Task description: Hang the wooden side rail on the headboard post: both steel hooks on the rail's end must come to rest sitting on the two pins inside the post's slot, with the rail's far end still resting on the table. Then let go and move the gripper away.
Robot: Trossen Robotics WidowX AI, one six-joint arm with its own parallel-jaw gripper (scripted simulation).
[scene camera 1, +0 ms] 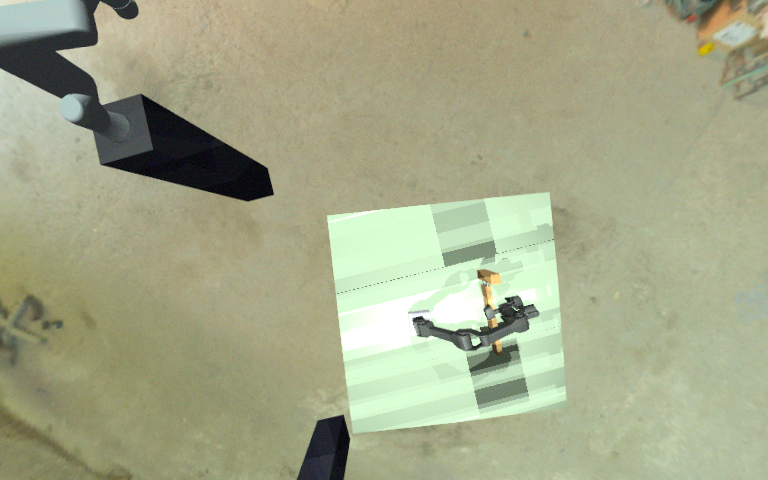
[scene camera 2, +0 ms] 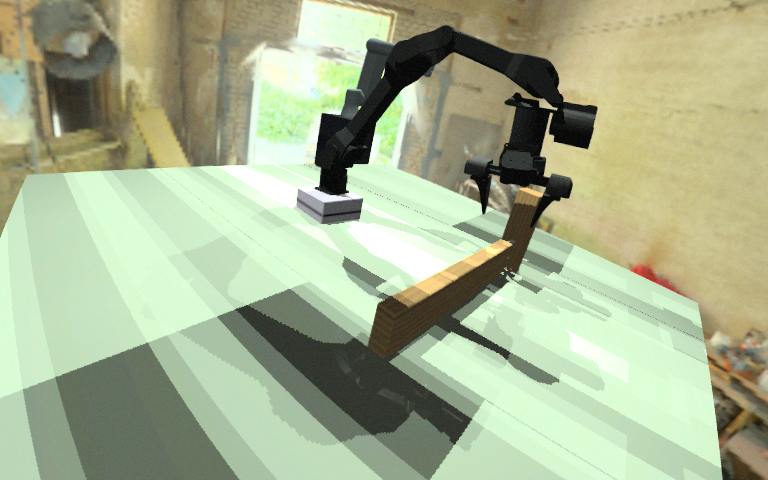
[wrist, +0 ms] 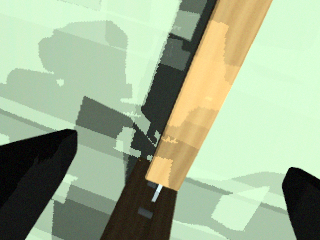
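Wooden side rail [scene camera 2: 398, 319], visible. Headboard post [scene camera 2: 517, 231], visible too. Gripper [scene camera 2: 507, 220] open, holding nothing. The gripper [wrist: 182, 159] visible as well.
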